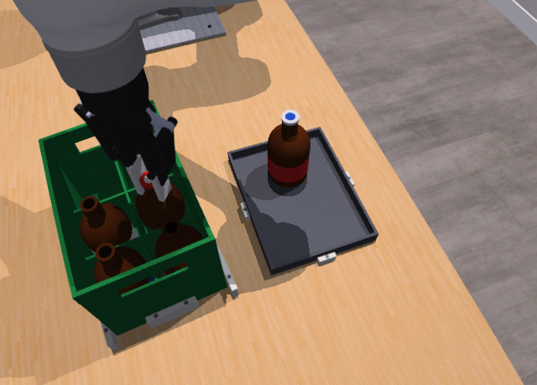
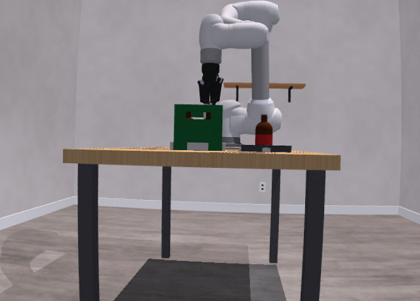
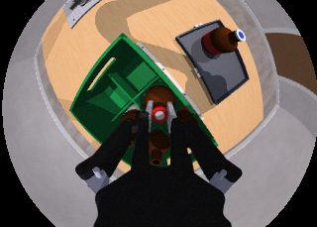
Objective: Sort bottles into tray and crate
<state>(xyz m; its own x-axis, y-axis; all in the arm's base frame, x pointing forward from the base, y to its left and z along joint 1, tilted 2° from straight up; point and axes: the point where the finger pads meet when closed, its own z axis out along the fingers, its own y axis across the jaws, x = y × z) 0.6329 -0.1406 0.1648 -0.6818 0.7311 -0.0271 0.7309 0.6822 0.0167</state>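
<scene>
Right now my hand is 40 mm to the left of the green crate and 80 mm above it. The rest, counted from my hand: dark tray 40 mm ahead, 230 mm to the left, 150 mm below.
</scene>
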